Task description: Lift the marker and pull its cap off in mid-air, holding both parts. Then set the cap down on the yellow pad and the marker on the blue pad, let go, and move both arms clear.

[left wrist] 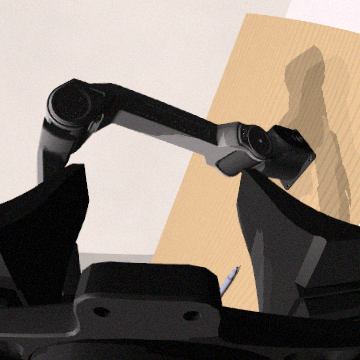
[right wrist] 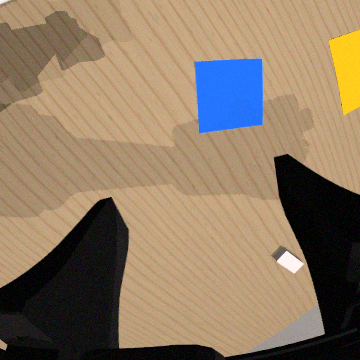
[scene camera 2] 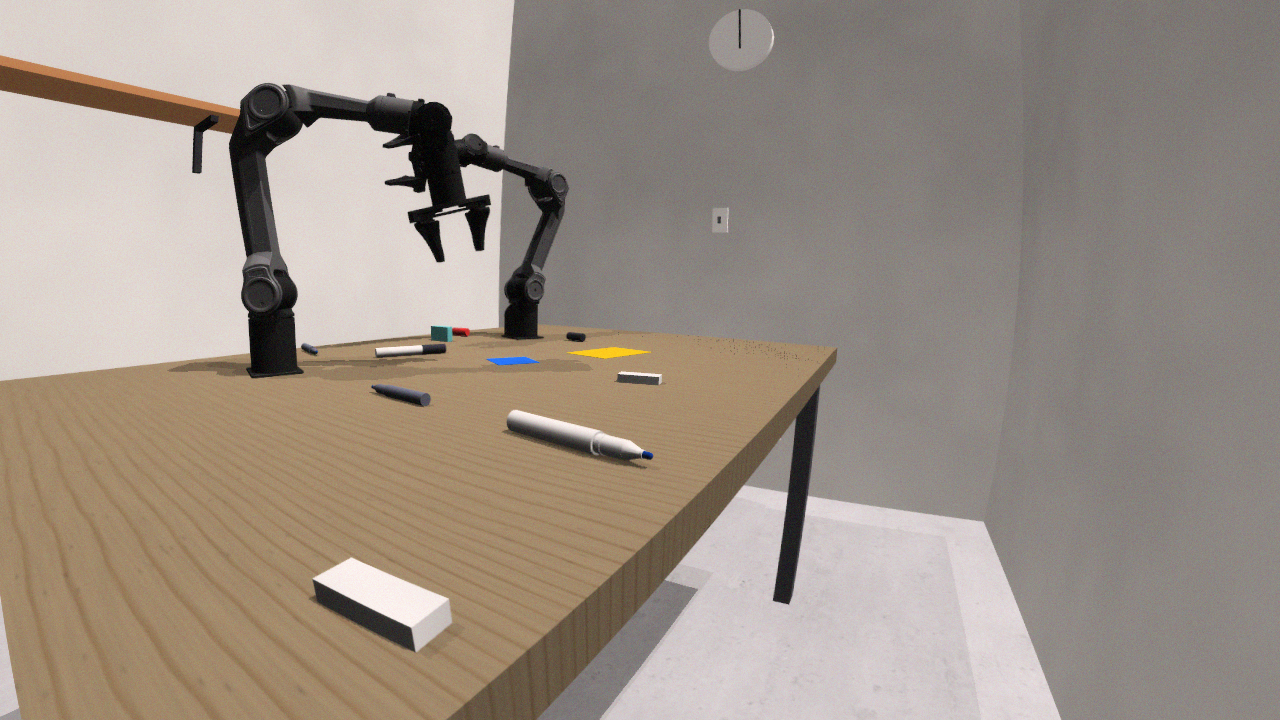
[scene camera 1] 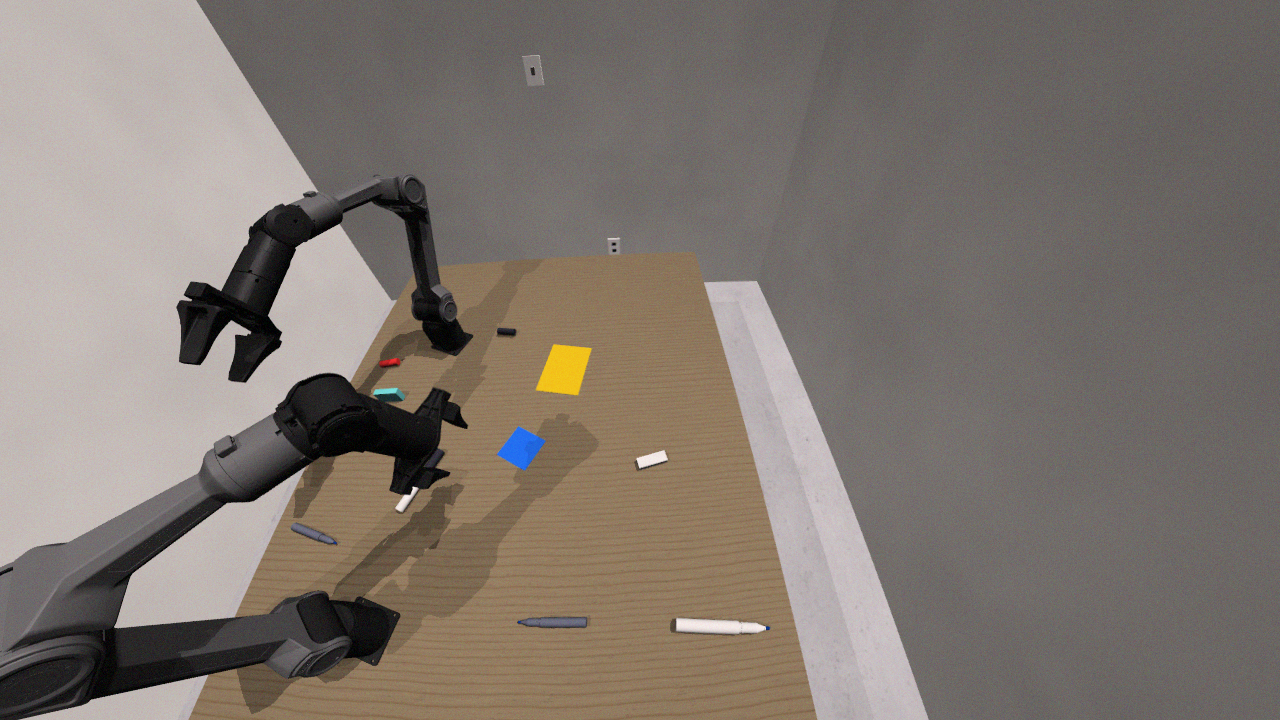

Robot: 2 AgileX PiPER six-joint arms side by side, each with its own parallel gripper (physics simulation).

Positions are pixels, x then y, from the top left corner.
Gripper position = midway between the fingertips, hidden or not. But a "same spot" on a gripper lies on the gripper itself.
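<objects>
In the right wrist view the left gripper is out of frame, but the left gripper does appear in the left wrist view, in scene camera 1 and in scene camera 2 [386, 165]. The right gripper is visible in the right wrist view [195, 196] and also in scene camera 1 and scene camera 2. On the left gripper, [left wrist: 297, 253] and [scene camera 1: 240, 338] are the same spot. On the right gripper, [scene camera 1: 427, 476] and [scene camera 2: 431, 221] are the same spot.
</objects>
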